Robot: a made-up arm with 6 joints. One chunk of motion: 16 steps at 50 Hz.
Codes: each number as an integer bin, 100 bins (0 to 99) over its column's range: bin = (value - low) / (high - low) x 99, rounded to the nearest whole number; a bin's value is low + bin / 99 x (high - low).
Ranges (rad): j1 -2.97..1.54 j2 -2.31..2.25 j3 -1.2..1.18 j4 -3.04..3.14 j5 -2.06..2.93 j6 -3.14..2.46
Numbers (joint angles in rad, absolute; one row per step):
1: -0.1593 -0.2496 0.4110 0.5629 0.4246 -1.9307
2: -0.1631 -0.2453 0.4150 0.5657 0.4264 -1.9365
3: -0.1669 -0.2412 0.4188 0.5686 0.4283 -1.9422
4: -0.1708 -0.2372 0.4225 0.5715 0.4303 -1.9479
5: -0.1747 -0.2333 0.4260 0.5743 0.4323 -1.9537
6: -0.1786 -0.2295 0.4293 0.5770 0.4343 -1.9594
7: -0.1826 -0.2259 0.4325 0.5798 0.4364 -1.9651
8: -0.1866 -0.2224 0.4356 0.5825 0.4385 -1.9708
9: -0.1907 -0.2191 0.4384 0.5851 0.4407 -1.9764
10: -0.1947 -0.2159 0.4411 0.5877 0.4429 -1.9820
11: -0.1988 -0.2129 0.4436 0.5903 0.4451 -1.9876
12: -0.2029 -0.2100 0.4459 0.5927 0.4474 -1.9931
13: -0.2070 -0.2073 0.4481 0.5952 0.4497 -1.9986
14: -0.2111 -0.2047 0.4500 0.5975 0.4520 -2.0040
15: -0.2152 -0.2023 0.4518 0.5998 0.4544 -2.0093
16: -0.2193 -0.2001 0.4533 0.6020 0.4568 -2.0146
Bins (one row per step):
1: 62 45 67 58 49 21
2: 62 45 67 58 49 21
3: 62 45 67 58 49 21
4: 61 45 67 58 49 21
5: 61 45 68 58 49 21
6: 61 45 68 58 49 21
7: 61 45 68 58 50 21
8: 61 45 68 58 50 21
9: 61 45 68 58 50 21
10: 61 45 68 58 50 20
11: 61 46 68 58 50 20
12: 61 46 68 58 50 20
13: 61 46 69 58 50 20
14: 61 46 69 58 50 20
15: 60 46 69 58 50 20
16: 60 46 69 58 50 20

